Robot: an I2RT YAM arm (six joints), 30 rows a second.
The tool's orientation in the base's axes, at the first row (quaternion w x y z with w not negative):
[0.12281 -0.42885 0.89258 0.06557]
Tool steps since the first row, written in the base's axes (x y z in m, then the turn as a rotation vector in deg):
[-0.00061 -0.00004 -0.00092 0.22 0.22 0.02]
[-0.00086 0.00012 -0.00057 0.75 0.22 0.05]
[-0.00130 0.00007 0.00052 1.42 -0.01 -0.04]
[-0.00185 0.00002 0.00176 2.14 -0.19 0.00]
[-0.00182 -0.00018 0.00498 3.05 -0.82 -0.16]
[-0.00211 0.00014 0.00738 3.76 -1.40 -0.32]
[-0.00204 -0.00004 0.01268 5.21 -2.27 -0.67]
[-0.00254 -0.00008 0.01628 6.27 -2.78 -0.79]
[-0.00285 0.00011 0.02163 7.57 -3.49 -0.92]
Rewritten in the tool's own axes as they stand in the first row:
[0.00065 0.00044 0.00078 -0.30 -0.03 0.07]
[0.00058 0.00074 0.00043 -0.63 -0.45 0.12]
[0.00059 0.00107 -0.00070 -0.84 -1.12 0.27]
[0.00061 0.00148 -0.00199 -1.15 -1.79 0.31]
[-0.00014 0.00137 -0.00512 -1.18 -2.90 0.47]
[-0.00087 0.00182 -0.00741 -1.13 -3.82 0.61]
[-0.00223 0.00172 -0.01253 -1.25 -5.50 0.99]
[-0.00290 0.00213 -0.01608 -1.47 -6.64 1.16]
[-0.00433 0.00255 -0.02123 -1.69 -8.10 1.34]

